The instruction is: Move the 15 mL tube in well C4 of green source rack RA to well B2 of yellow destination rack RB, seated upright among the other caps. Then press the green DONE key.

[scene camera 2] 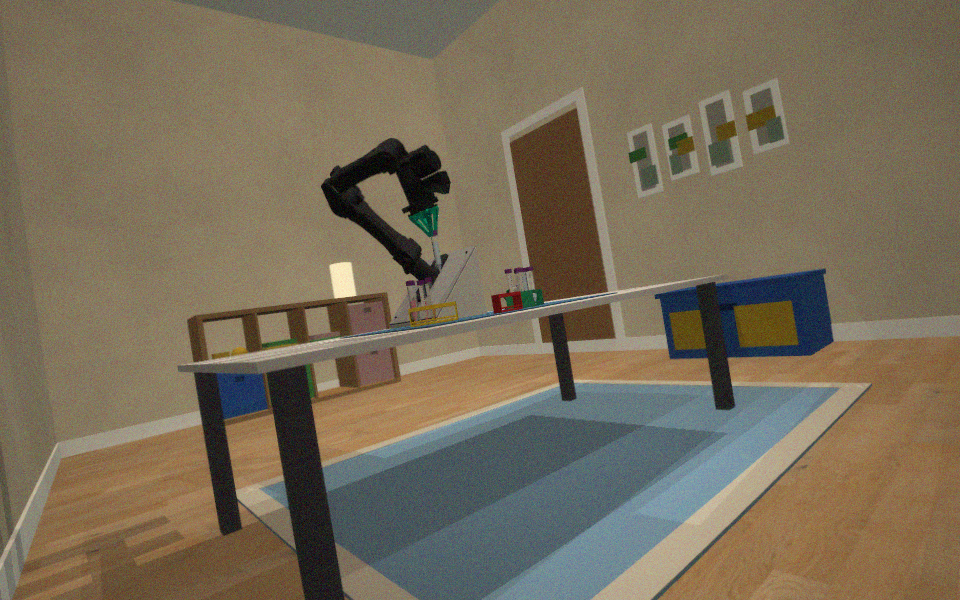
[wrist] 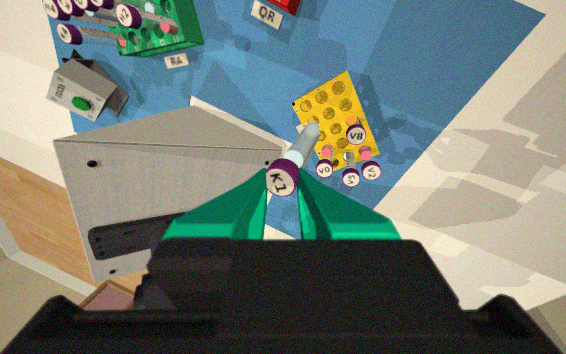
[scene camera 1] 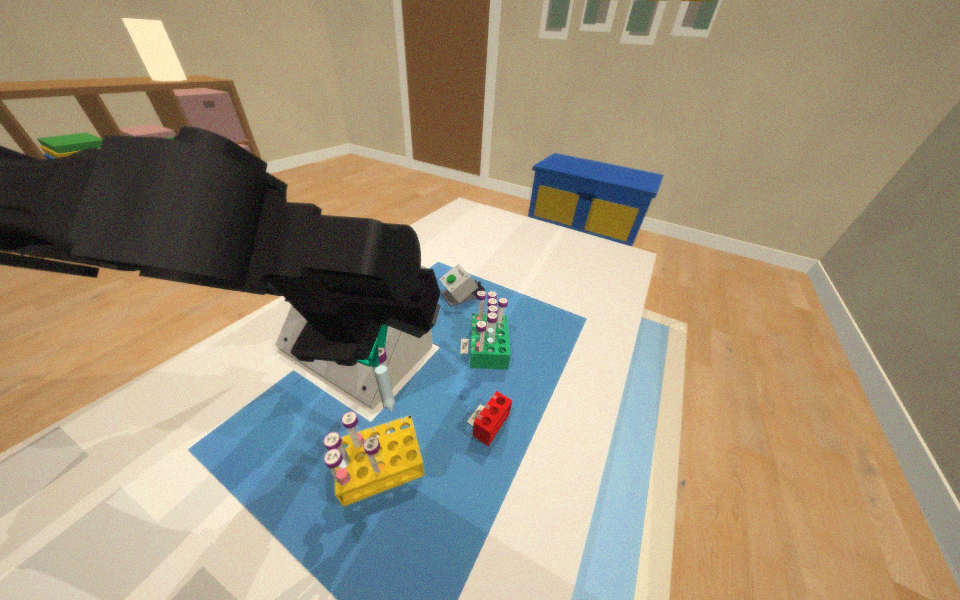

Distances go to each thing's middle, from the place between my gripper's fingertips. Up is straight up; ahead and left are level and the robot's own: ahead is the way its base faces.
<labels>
Right now my hand is 440 mm to the right of the small grey box [scene camera 1: 461,287], 200 mm above it and 130 mm past it.
</labels>
